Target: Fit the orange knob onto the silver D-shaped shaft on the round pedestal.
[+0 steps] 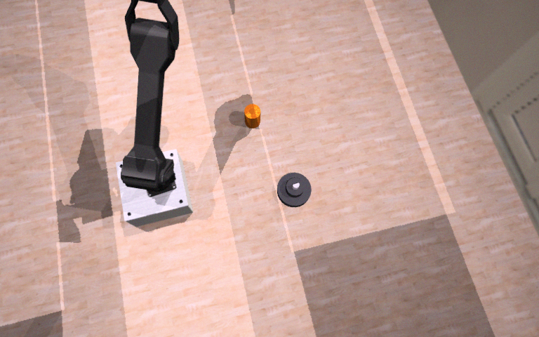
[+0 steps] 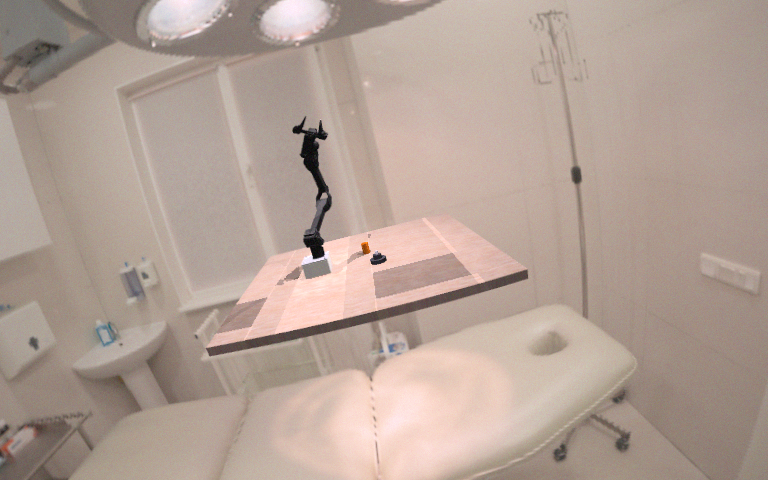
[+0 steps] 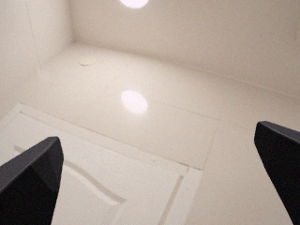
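Right now my gripper tip is 750 mm above the orange knob, 100 mm short of it and 30 mm to the right of it. From my gripper tip the other things lie so: round pedestal (770 mm below, 190 mm to the right, 140 mm ahead).
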